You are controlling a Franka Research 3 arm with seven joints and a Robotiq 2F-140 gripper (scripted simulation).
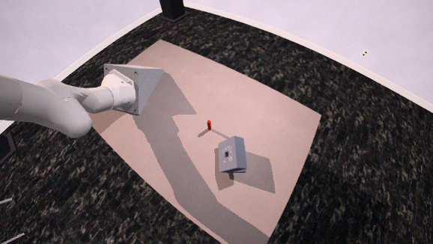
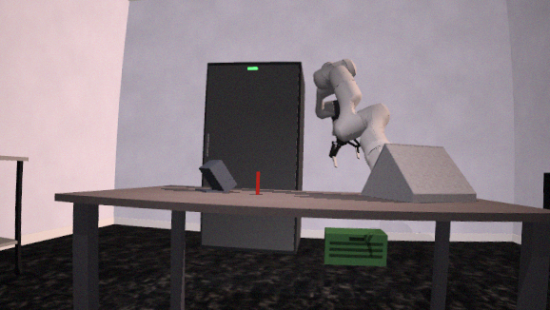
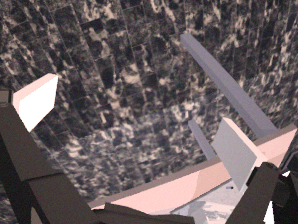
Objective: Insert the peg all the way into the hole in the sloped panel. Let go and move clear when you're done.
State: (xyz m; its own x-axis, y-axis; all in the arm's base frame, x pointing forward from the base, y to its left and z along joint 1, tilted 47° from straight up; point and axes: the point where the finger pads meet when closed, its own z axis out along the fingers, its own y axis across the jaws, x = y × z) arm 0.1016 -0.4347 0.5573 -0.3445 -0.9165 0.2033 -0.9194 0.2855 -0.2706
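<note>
Now: the red peg 84 cm to the left of my hand, 34 cm ahead of it and 12 cm below it.
</note>
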